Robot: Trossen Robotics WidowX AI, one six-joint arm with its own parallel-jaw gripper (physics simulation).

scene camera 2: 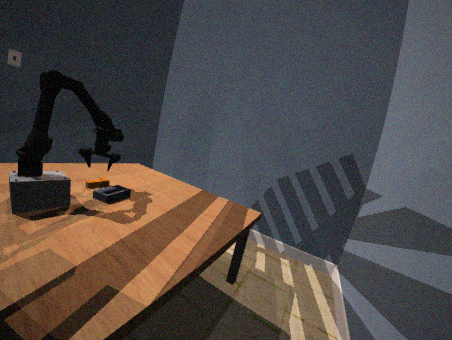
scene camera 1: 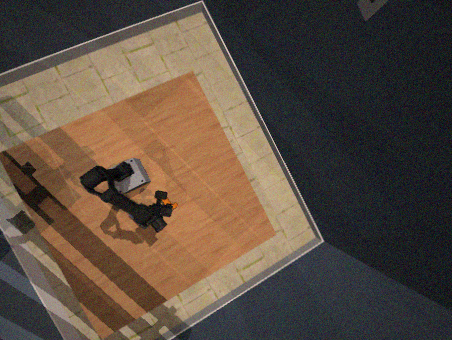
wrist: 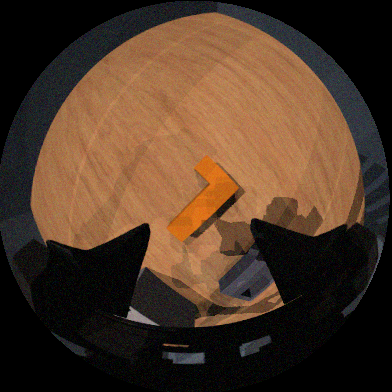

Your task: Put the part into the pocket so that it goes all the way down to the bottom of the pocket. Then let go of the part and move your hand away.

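Seen in the pictures: gripper, fingertip midpoint: [scene camera 2: 98,169] [scene camera 1: 164,204] [wrist: 201,226]; arm's base, link origin: [scene camera 2: 29,174] [scene camera 1: 126,170].
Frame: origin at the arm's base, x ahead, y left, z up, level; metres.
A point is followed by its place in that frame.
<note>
The orange L-shaped part [scene camera 1: 174,205] {x 0.313, y 0.142, z -0.075 m} [scene camera 2: 97,183] {x 0.269, y 0.090, z -0.084 m} [wrist: 204,206] {x 0.282, y 0.106, z -0.075 m} lies flat on the table. The dark block with the pocket [scene camera 2: 111,197] {x 0.261, y -0.122, z -0.082 m} [wrist: 242,276] {x 0.262, y -0.034, z -0.069 m} stands close beside the part on the table; in the wrist view the right finger hides some of it, and it cannot be made out under the arm in scene camera 1. My gripper [scene camera 2: 99,168] {x 0.277, y 0.108, z -0.011 m} [wrist: 201,226] {x 0.277, y 0.108, z -0.011 m} is open and empty, pointing down above the part. In the wrist view the part shows between and slightly beyond the fingertips.
The arm's grey base box [scene camera 1: 139,176] {x 0.062, y 0.049, z -0.003 m} [scene camera 2: 40,194] {x 0.024, y -0.100, z -0.046 m} [wrist: 162,300] {x 0.110, y 0.002, z -0.058 m} stands on the wooden table [scene camera 1: 200,150] {x 0.051, y 0.445, z -0.105 m} [scene camera 2: 165,192] {x 0.574, y -0.105, z -0.105 m} [wrist: 150,90] {x 0.332, y 0.329, z -0.105 m}, near the part and the pocket block. Shadows of the arm and broad shadow bands cross the table top.
</note>
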